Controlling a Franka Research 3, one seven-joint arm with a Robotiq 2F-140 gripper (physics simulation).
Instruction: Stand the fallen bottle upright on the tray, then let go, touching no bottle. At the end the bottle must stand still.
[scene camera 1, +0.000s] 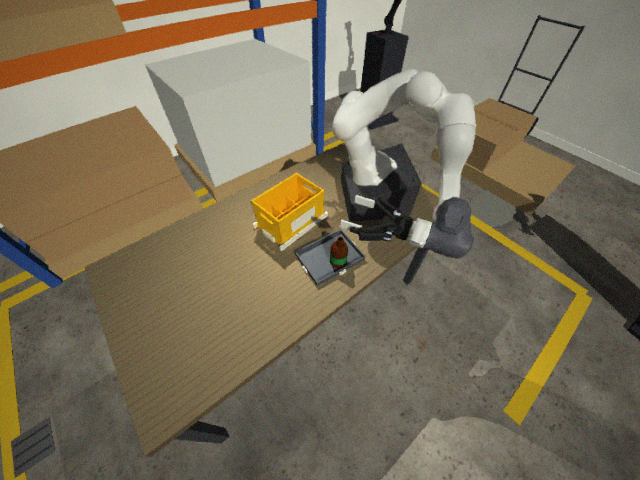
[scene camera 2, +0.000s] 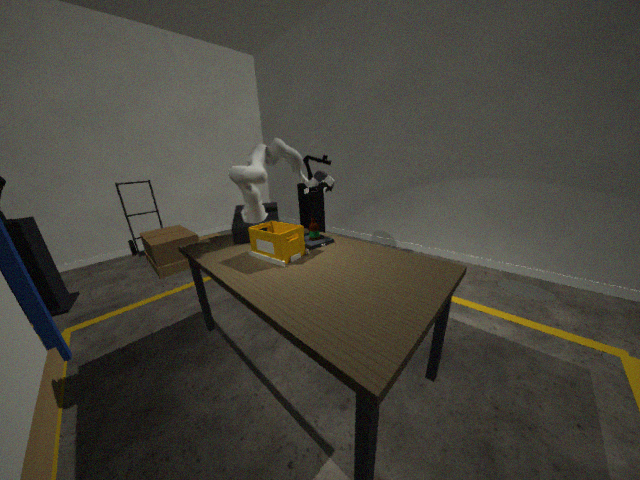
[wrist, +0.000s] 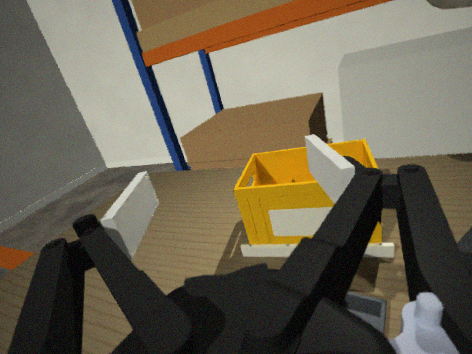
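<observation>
The brown bottle (scene camera 1: 339, 253) (scene camera 2: 313, 229) with a green band stands upright on the dark grey tray (scene camera 1: 312, 256) (scene camera 2: 324, 242) (wrist: 382, 317), towards one side of it. Its base is inside the tray's rim. The bottle does not show in the wrist view, where part of the tray shows behind the fingers. My gripper (scene camera 1: 358, 212) (scene camera 2: 318, 190) (wrist: 228, 171) is open, with its white pads wide apart and nothing between them. It is above the tray and apart from the bottle, towards the robot base in scene camera 1.
A yellow crate (scene camera 1: 268, 229) (scene camera 2: 279, 245) (wrist: 256, 212) with dividers stands on a white base beside the tray. The wooden table (scene camera 1: 206, 330) (scene camera 2: 351, 294) (wrist: 185, 210) carries both. A blue and orange rack (scene camera 1: 318, 77) (wrist: 161, 112) and cardboard boxes stand beyond the table.
</observation>
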